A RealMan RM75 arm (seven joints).
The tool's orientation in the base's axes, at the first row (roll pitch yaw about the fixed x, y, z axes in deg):
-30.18, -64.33, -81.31
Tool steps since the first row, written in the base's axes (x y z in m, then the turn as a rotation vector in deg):
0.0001, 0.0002, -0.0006, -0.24, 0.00, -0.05
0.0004, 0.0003, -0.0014, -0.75, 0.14, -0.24
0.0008, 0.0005, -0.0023, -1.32, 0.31, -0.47
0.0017, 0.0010, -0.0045, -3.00, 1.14, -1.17
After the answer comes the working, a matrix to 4 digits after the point.
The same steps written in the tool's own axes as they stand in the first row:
-0.0006, 0.0002, 0.0000, -0.06, -0.21, -0.11
-0.0014, 0.0006, -0.0001, -0.33, -0.68, -0.26
-0.0022, 0.0011, -0.0001, -0.64, -1.21, -0.41
-0.0044, 0.0022, -0.0002, -1.74, -2.88, -0.61

The tool's axes in the first row as the columns of a matrix, in the base's axes (rounded; the answer above uses it unrounded):
0.0654, 0.9230, 0.3792
-0.4282, -0.3173, 0.8461
0.9013, -0.2178, 0.3745

